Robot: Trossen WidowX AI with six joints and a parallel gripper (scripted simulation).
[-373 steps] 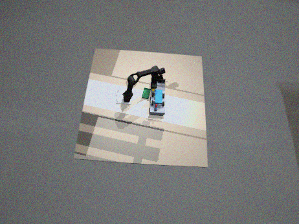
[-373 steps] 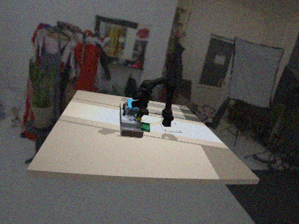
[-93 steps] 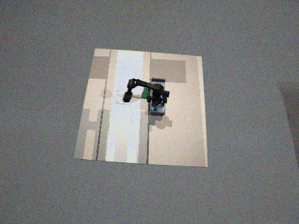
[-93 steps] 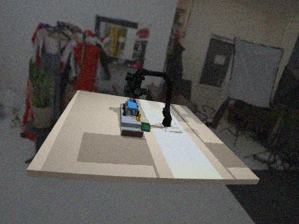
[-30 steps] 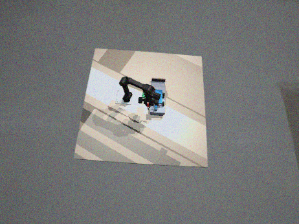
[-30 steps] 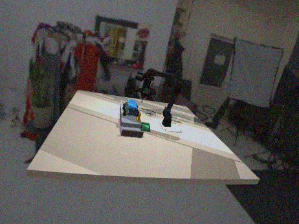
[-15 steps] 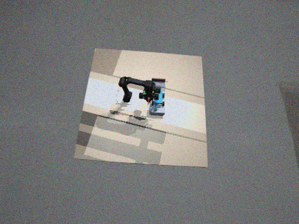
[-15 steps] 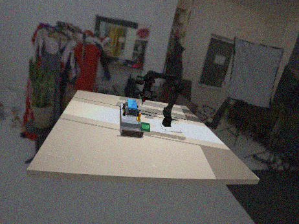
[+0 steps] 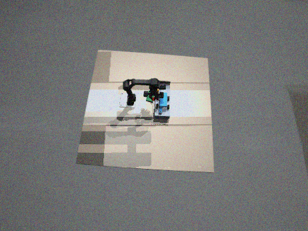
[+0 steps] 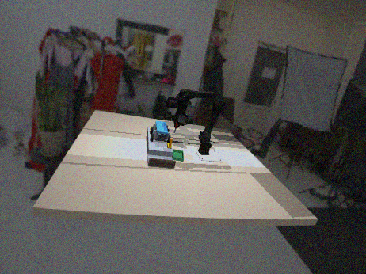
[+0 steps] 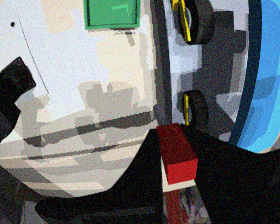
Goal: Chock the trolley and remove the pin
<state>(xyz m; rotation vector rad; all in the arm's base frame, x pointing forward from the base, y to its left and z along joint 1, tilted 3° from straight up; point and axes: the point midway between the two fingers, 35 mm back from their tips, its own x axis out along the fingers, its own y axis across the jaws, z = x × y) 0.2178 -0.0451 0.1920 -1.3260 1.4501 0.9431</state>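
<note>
My gripper tip is now 160 mm above the green tray, 110 mm to the right of it and 10 mm past it. Round my gripper tip: blue trolley (100 mm ahead, 40 mm below); yellow chock (100 mm to the left, 70 mm below, 60 mm ahead); red-headed stop pin (right at my gripper tip).
</note>
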